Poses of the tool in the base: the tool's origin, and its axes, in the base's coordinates. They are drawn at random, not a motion.
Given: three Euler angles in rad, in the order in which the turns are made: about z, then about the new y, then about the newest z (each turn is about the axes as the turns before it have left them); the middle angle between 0 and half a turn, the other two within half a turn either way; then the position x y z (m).
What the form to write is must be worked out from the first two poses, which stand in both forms.
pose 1, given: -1.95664 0.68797 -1.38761 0.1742 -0.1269 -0.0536
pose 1, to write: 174.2 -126.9 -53.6 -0.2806 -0.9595 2.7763
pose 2, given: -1.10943 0.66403 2.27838 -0.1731 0.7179 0.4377
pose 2, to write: -173.1 717.9 437.7 0.6968 -0.0862 1.1237
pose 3, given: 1.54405 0.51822 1.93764 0.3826 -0.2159 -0.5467
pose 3, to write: 382.6 -215.9 -546.7 -0.1428 -0.7165 -2.7164
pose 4, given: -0.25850 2.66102 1.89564 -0.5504 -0.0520 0.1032
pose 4, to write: -550.4 -52.0 103.2 2.4400 1.3132 0.4957
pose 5, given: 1.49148 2.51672 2.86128 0.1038 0.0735 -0.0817
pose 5, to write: 103.8 73.5 -81.7 -1.7057 -2.0883 -0.7161
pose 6, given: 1.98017 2.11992 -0.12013 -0.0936 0.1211 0.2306
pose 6, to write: -93.6 121.1 230.6 -2.0165 1.1563 1.0444
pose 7, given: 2.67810 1.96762 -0.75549 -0.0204 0.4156 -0.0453
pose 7, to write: -20.4 415.6 -45.3 -2.1682 -0.3188 1.1953
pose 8, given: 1.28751 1.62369 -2.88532 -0.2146 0.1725 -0.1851
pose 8, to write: -214.6 172.5 -185.1 -1.5400 -0.8728 -1.2031
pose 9, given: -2.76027 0.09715 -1.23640 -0.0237 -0.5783 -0.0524
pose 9, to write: -23.7 -578.3 -52.4 -0.0842 -0.0883 2.2843
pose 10, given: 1.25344 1.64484 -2.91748 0.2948 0.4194 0.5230
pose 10, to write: 294.8 419.4 523.0 -1.5714 -0.8886 -1.2393
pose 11, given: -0.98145 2.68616 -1.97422 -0.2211 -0.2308 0.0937
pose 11, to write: -221.1 -230.8 93.7 -1.4384 2.6558 -0.6969
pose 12, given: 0.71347 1.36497 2.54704 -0.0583 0.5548 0.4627
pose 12, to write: -58.3 554.8 462.7 -1.5280 -1.1713 -2.3646
